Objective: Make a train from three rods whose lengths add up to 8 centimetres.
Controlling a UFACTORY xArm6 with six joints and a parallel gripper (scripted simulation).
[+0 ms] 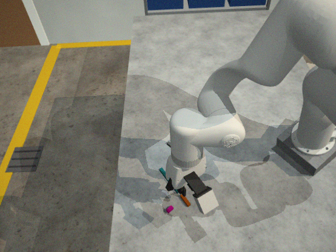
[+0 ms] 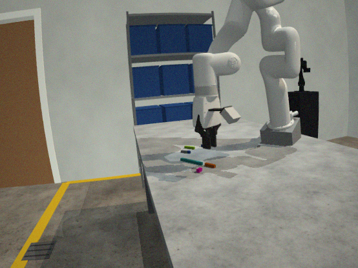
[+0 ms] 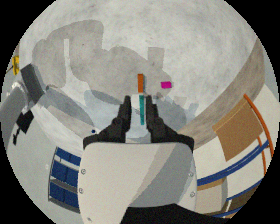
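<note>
Right now my hand is 80 mm above the orange rod. The rest, counted from my hand: turquoise rod: 80 mm below, 60 mm to the right, 50 mm ahead; then magenta rod: 80 mm below, 50 mm ahead, 30 mm to the left; then grey rod: 200 mm to the right, 80 mm below, 50 mm ahead.
</note>
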